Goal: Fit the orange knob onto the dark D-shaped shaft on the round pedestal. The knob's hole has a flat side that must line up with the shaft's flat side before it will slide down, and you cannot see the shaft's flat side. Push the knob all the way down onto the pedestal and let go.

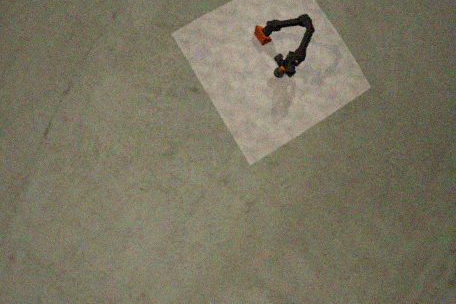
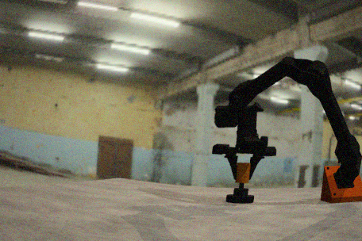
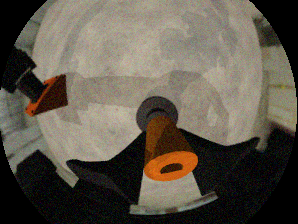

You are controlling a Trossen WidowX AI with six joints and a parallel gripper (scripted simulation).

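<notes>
Now: the orange knob 2 cm above my gripper tip. Round my gripper tip: round dark pedestal 4 cm below.
</notes>
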